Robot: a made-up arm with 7 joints.
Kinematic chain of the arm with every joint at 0, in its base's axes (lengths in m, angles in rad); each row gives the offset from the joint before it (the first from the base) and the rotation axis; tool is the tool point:
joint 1: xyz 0 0 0.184 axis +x
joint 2: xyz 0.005 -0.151 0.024 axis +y
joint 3: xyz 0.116 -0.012 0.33 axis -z
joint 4: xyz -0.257 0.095 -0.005 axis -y
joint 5: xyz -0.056 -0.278 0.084 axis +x
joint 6: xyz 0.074 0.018 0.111 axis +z
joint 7: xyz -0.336 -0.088 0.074 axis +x
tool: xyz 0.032 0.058 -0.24
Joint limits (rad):
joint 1: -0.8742..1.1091
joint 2: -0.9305..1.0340
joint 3: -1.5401..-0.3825
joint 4: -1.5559..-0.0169
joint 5: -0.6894..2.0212
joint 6: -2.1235..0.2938
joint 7: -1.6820..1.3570
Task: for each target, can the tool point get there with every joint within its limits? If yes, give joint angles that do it. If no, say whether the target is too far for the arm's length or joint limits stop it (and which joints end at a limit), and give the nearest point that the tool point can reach.
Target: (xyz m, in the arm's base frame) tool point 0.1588 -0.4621 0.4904
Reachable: yes | joints 0.1536 0.6866 -1.1745 -1.3628 -0.3262 -1.2234 0.2810
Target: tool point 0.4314 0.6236 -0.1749
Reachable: no: joint limits stop it (at a limit: joint 1, joint 2, joint 3, joint 4, joint 5, joint 7) | nearest point 0.4208 0.3171 -0.1479 | short by 0.308 m
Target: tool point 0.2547 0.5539 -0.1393
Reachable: no: joint limits stop it (at a limit: joint 1, joint 2, joint 3, joint 4, joint 7) | nearest point 0.3253 0.3028 -0.1428 | short by 0.261 m
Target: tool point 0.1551 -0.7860 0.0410
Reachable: yes | joints 0.8802 0.3524 -1.2312 -0.2782 0.5739 -0.6954 -0.1417
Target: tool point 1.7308 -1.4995 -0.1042
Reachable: no: too far | nearest point 0.8477 -0.7573 0.0384 | short by 1.162 m
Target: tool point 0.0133 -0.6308 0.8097
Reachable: yes | joints -0.0332 0.3665 -0.9558 -0.2208 0.2054 -1.1129 -1.1064
